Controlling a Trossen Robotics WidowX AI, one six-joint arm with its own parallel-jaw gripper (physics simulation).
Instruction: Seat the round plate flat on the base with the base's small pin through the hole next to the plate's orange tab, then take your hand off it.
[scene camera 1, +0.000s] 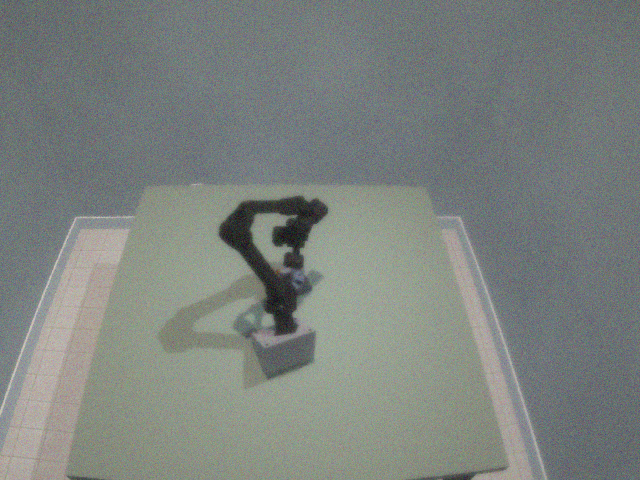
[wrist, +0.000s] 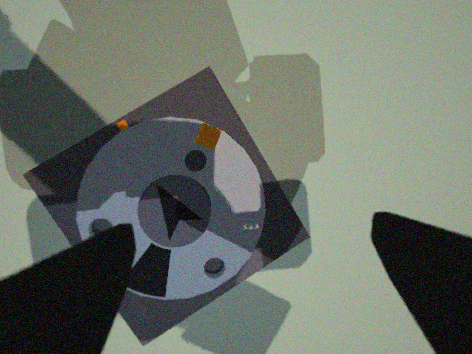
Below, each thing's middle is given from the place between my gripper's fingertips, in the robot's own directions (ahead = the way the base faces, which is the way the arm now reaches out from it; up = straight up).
My gripper is now 3 cm past the dark base (wrist: 56, 182), 1 cm to the left of it and 10 cm above it.
